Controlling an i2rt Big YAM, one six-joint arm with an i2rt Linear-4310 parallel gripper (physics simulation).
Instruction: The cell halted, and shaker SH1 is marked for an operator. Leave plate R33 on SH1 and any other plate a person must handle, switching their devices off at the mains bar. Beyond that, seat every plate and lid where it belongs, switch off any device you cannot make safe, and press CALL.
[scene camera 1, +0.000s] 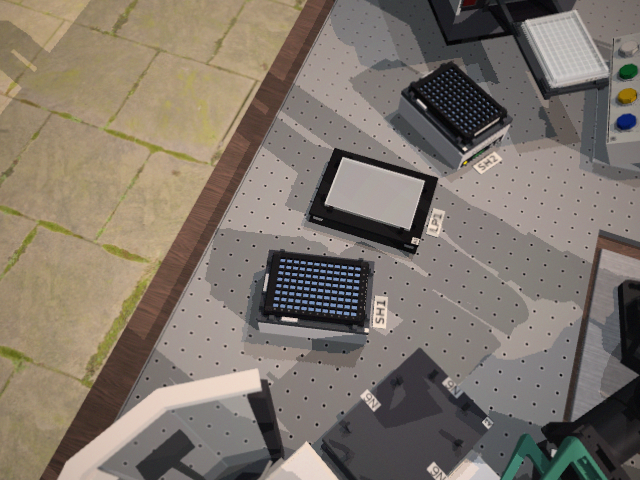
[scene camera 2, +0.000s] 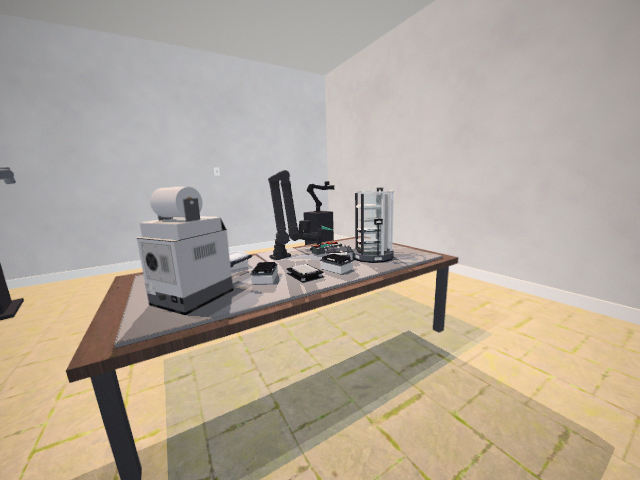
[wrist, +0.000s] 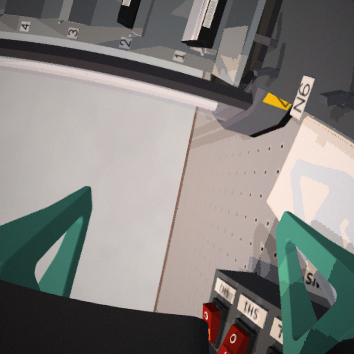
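Pixels of known places: gripper, fingertip midpoint: (scene camera 2: 332, 237) (wrist: 188, 209); arm's base at its link origin: (scene camera 2: 280, 256).
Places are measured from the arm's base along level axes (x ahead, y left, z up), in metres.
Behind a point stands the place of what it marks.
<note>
My gripper (scene camera 1: 549, 443) (scene camera 2: 326, 227) @[x 0.215, y 0.271, z 0.112 m] (wrist: 188, 209) @[x 0.215, y 0.271, z 0.112 m] is open and empty, above the mains bar (wrist: 250, 279) @[x 0.177, y 0.357, z 0.024 m]. The bar's red SH2 switch (wrist: 211, 320) @[x 0.139, y 0.356, z 0.054 m] and red SH1 switch (wrist: 234, 341) @[x 0.135, y 0.313, z 0.053 m] show near the lower edge of the wrist view; the other switches are hidden or cut off. A black plate with blue wells (scene camera 1: 320, 286) @[x 0.452, y 0.054, z 0.072 m] sits on shaker SH1 (scene camera 1: 312, 330) @[x 0.453, y 0.105, z 0.052 m]. Another black plate (scene camera 1: 457, 100) @[x 0.302, y -0.283, z 0.072 m] sits on shaker SH2 (scene camera 1: 431, 126) @[x 0.331, y -0.246, z 0.052 m]. A pale rectangular piece (scene camera 1: 374, 192) @[x 0.403, y -0.118, z 0.040 m] lies on LP1 (scene camera 1: 361, 233) @[x 0.411, y -0.065, z 0.009 m]. A clear-white plate (scene camera 1: 566, 49) @[x 0.159, y -0.366, z 0.120 m] rests on the device tray at upper right. Nest N6 (scene camera 1: 413, 413) @[x 0.317, y 0.189, z 0.064 m] holds no plate.
The button box (scene camera 1: 620, 131) @[x 0.059, y -0.277, z 0.063 m] has white, green, yellow and blue buttons. A clear-walled carousel (scene camera 2: 374, 255) @[x 0.529, y 0.289, z 0.045 m] stands at the table's far end; numbered slots show in the wrist view. A big grey device (scene camera 2: 183, 253) @[x 0.402, y -0.659, z 0.228 m] stands at the other end. A black object (scene camera 1: 630, 320) @[x 0.041, y 0.006, z 0.025 m] lies on a metallic tray.
</note>
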